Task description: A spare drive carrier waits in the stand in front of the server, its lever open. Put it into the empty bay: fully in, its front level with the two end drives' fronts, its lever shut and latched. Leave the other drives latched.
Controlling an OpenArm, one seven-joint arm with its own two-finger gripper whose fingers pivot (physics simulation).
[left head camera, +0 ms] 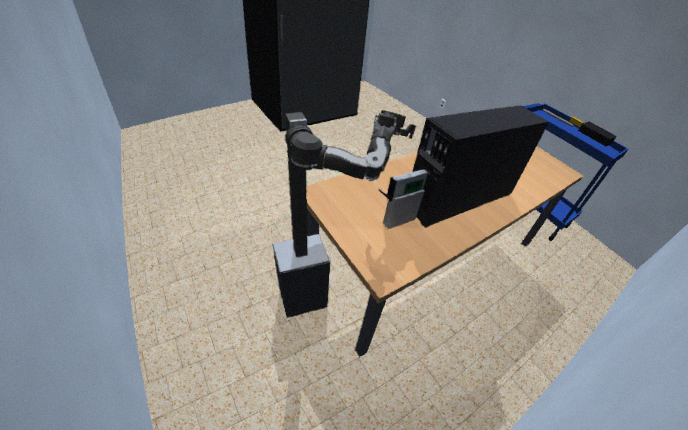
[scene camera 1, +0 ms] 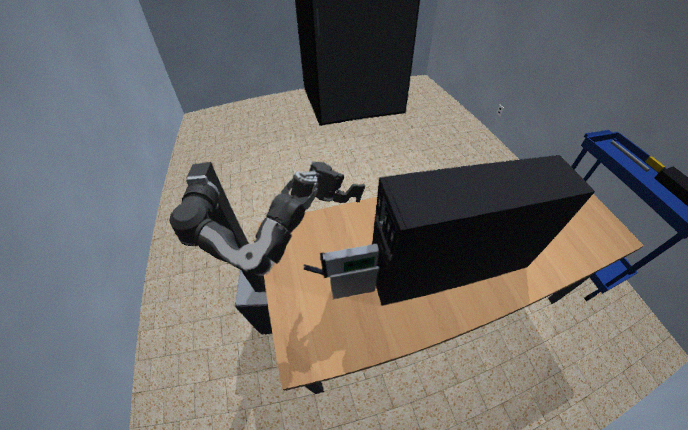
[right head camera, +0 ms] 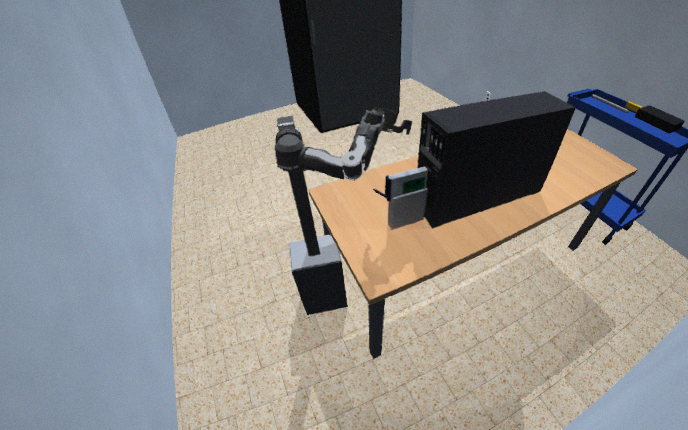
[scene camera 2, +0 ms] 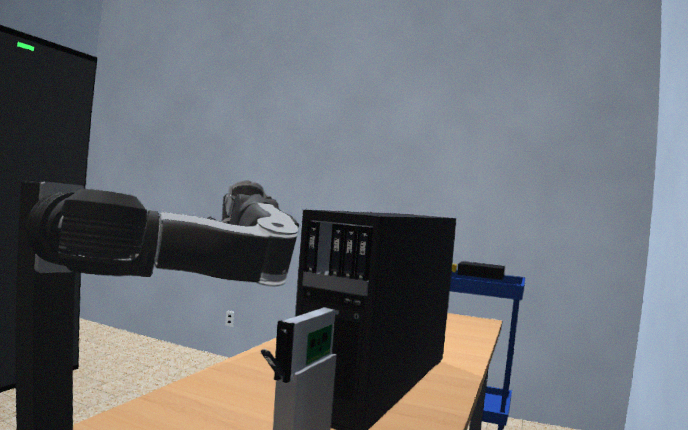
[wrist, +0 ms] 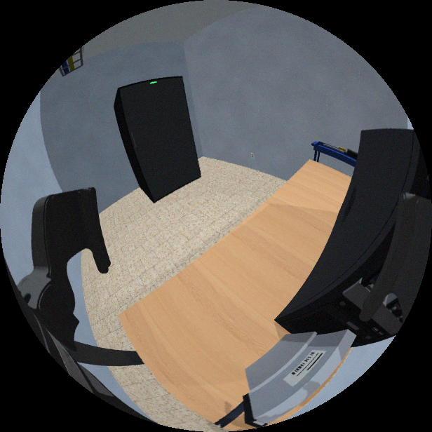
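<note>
The spare drive carrier (left head camera: 407,177) (right head camera: 400,178) (scene camera 1: 334,264) (scene camera 2: 299,333) (wrist: 325,367) sits upright in the grey stand (left head camera: 404,208) (right head camera: 408,208) (scene camera 1: 355,284) (scene camera 2: 304,395). Its black lever (scene camera 1: 314,268) (scene camera 2: 270,362) (wrist: 230,416) sticks out open, away from the server (left head camera: 487,157) (scene camera 2: 410,283). In scene camera 2 the empty bay (scene camera 2: 324,248) is second from the left, between one drive (scene camera 2: 312,248) and three drives (scene camera 2: 349,251); their levers look shut. My gripper (wrist: 210,256) (scene camera 1: 344,182) is open and empty, above the table, in front of the server and higher than the carrier. It is hidden behind the arm in scene camera 2.
The server and stand are on a wooden table (left head camera: 350,212) (scene camera 1: 431,324) (wrist: 200,310). A blue cart (left head camera: 583,139) (scene camera 2: 487,288) holding a black box (left head camera: 598,132) (scene camera 2: 480,270) stands beyond the table's far end. A tall black cabinet (left head camera: 319,60) (wrist: 160,135) stands at the back.
</note>
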